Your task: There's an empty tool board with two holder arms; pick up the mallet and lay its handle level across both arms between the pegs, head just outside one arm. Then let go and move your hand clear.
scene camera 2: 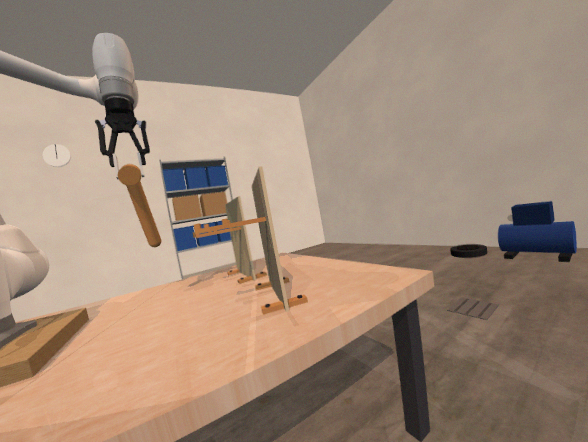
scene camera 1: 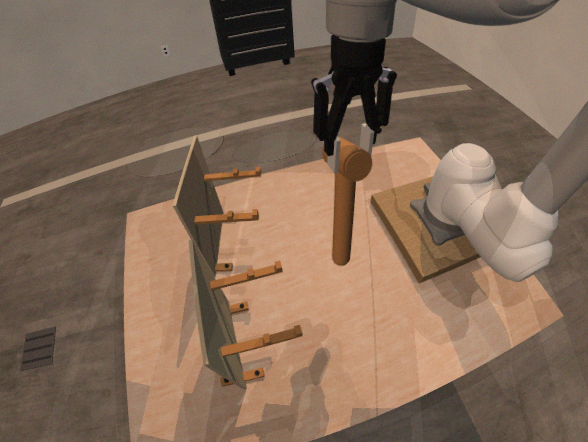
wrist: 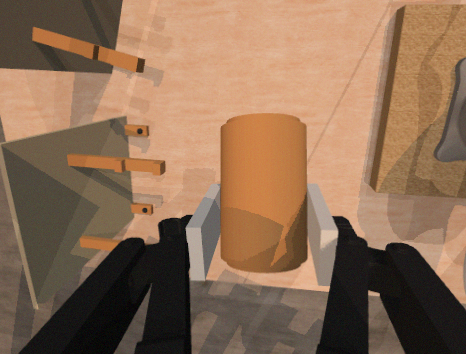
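Observation:
The orange-brown mallet is in the air, with its handle slanting steeply down. My gripper points down and is shut on the mallet's head, one pad on each side. In the wrist view the head hides the handle. Left of the mallet in scene camera 1 stand two upright tool boards, a back one and a front one. Each has two level arms with small raised pegs, and no tool lies on them. The mallet is apart from both boards.
The boards stand on small feet on the wooden table. The robot's base sits on a wooden plate at the table's other side. A drawer cabinet and a shelf unit stand away from the table.

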